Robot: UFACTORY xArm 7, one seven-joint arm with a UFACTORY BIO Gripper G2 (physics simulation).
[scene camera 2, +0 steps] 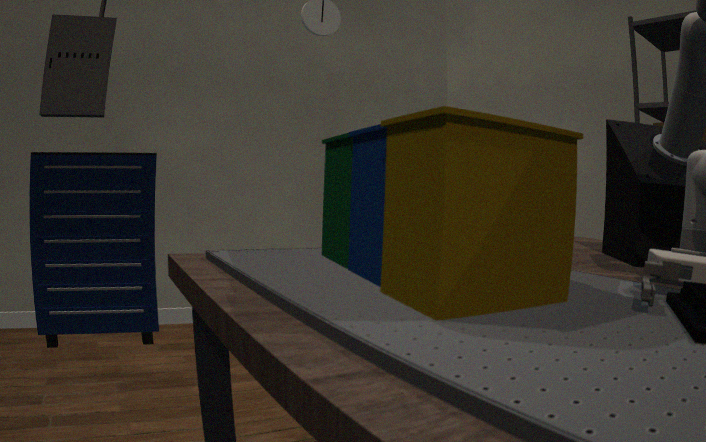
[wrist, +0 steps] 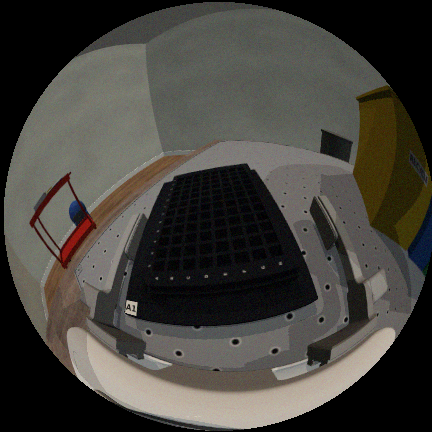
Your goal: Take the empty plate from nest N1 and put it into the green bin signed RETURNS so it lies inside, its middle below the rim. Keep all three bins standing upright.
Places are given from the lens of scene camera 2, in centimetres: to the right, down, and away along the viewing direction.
blue bin (scene camera 2: 369,144): 2, -9, 57
yellow bin (scene camera 2: 479,215): 11, 0, 41
green bin (scene camera 2: 339,149): -2, -10, 68
The marked spots on the green bin and the yellow bin are 32 cm apart.
